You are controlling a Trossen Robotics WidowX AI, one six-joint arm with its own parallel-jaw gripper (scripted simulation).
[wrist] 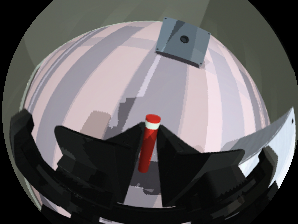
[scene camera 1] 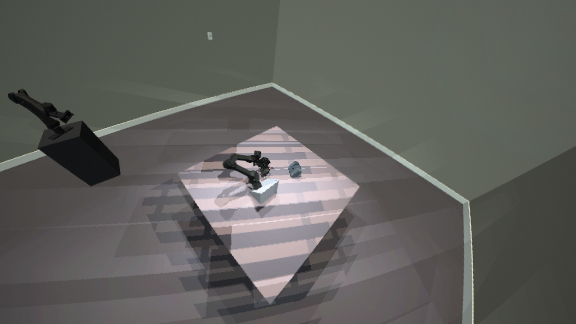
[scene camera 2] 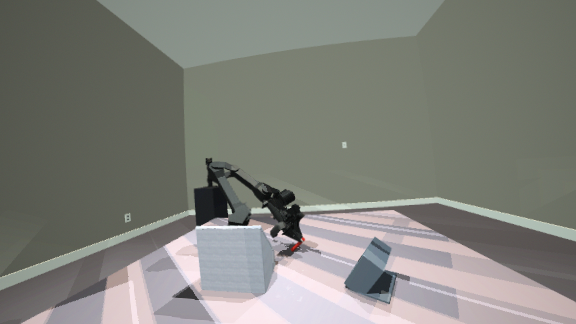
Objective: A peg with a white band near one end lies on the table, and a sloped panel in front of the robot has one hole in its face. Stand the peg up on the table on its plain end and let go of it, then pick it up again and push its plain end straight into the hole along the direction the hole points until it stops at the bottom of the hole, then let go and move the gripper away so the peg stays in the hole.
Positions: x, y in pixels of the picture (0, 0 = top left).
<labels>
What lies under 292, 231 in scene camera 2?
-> The gripper.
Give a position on a panel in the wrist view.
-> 169, 41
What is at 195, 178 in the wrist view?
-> The gripper.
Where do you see a panel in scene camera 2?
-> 370, 267
</labels>
